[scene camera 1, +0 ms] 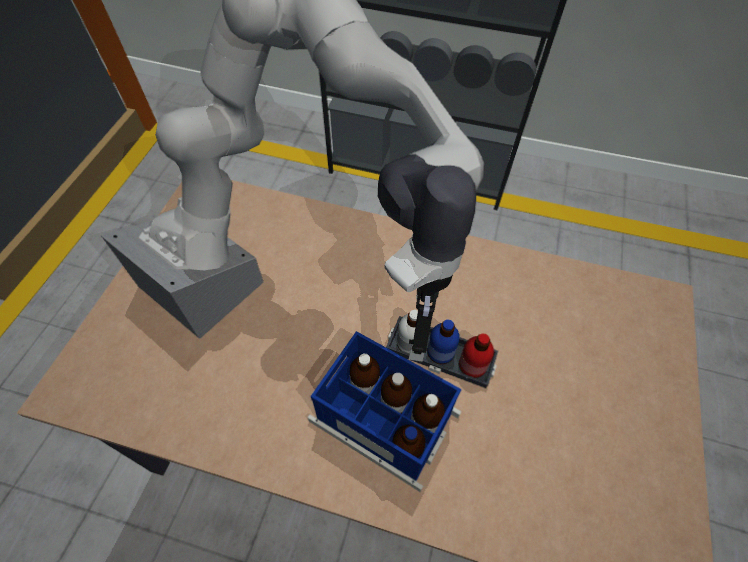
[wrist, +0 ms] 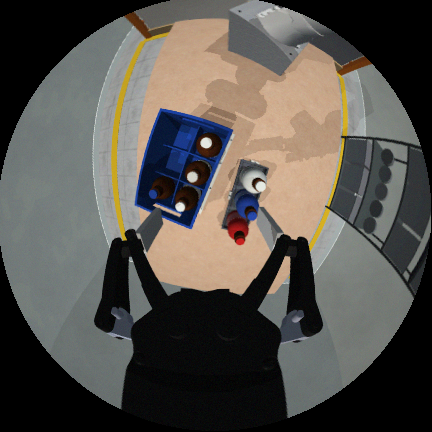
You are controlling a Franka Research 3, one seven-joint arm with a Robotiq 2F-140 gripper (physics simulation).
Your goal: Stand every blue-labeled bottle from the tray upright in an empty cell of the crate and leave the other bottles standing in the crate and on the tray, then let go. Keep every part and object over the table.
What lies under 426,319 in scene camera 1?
My gripper.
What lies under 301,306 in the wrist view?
My gripper.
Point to a blue-capped brown bottle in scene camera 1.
409,437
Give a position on a red bottle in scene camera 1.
At 478,351
